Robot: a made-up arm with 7 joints. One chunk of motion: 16 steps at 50 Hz.
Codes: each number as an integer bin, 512 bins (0 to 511) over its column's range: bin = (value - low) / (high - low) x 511, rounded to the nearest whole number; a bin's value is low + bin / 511 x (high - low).
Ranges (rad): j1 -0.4..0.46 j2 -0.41..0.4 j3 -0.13..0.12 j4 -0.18..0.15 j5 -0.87..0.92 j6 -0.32..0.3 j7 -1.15..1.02
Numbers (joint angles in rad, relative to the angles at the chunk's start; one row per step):
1: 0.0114 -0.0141 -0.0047 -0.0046 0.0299 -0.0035 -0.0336
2: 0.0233 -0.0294 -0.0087 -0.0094 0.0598 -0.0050 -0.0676
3: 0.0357 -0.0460 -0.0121 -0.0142 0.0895 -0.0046 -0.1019
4: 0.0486 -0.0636 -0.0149 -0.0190 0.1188 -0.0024 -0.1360
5: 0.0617 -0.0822 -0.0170 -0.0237 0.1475 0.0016 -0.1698
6: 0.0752 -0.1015 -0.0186 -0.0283 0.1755 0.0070 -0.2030
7: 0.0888 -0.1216 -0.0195 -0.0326 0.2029 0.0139 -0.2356
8: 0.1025 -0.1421 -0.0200 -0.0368 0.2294 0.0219 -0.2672
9: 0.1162 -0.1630 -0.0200 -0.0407 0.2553 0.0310 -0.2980
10: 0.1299 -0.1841 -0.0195 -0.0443 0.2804 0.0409 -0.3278
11: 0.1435 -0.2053 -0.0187 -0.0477 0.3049 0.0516 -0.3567
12: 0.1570 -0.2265 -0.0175 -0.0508 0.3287 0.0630 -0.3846
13: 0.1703 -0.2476 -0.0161 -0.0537 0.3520 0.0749 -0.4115
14: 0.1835 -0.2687 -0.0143 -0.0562 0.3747 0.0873 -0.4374
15: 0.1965 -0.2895 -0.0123 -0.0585 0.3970 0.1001 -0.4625
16: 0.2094 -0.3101 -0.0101 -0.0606 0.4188 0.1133 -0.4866
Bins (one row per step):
1: 244 250 256 272 257 261 263
2: 252 240 248 264 265 260 255
3: 259 230 241 257 274 260 247
4: 267 219 235 249 282 262 239
5: 274 207 231 242 290 265 231
6: 282 195 228 235 298 270 223
7: 290 182 226 228 306 275 215
8: 299 169 225 222 314 282 208
9: 307 156 225 216 321 289 201
10: 315 143 226 210 328 297 194
11: 323 129 227 205 335 306 187
12: 331 116 230 200 342 316 180
13: 339 102 233 196 349 325 174
14: 347 89 236 192 355 336 168
15: 354 76 241 188 362 346 162
16: 362 63 245 185 368 357 156

